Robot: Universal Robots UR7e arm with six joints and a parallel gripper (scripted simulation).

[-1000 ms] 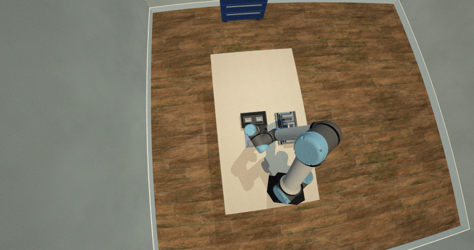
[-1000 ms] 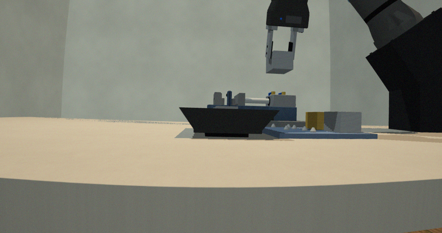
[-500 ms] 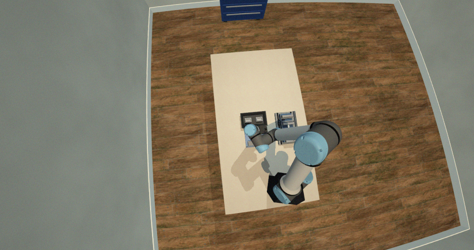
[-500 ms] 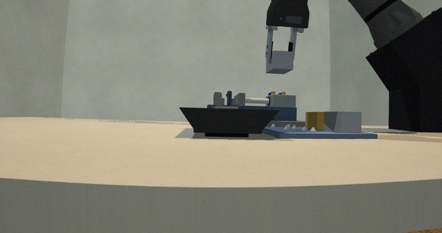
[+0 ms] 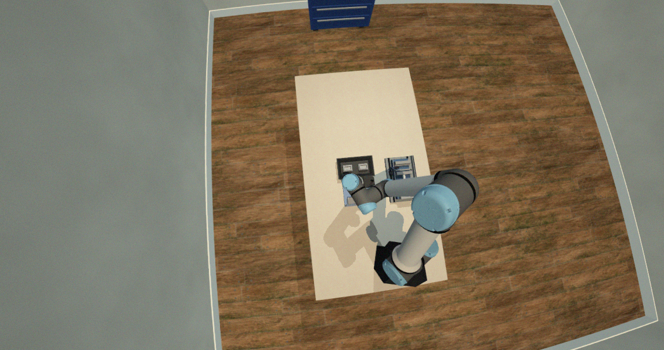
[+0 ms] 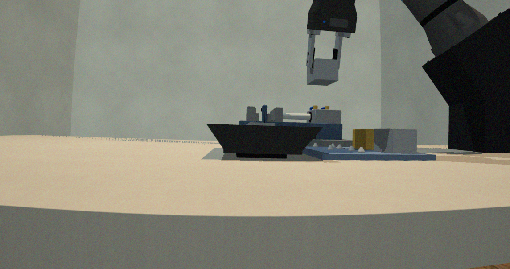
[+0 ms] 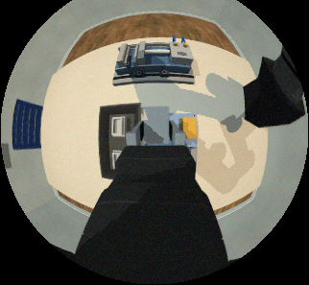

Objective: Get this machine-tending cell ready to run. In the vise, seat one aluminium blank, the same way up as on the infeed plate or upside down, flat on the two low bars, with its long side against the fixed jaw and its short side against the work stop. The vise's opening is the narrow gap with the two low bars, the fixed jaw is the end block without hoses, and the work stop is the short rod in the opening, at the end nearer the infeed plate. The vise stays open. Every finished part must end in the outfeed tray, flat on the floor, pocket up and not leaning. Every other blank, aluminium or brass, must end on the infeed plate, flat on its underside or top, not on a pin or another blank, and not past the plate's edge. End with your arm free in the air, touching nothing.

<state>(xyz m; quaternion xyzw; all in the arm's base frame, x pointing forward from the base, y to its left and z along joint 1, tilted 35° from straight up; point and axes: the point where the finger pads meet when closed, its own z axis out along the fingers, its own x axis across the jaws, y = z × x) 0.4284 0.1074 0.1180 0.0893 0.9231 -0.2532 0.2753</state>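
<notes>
Now: hand 140 mm above the brass blank and 90 mm past it. Round my hand: hose end block (250 mm to the right, 120 mm behind, 90 mm below); vise (270 mm to the right, 130 mm below, 30 mm behind).
</notes>
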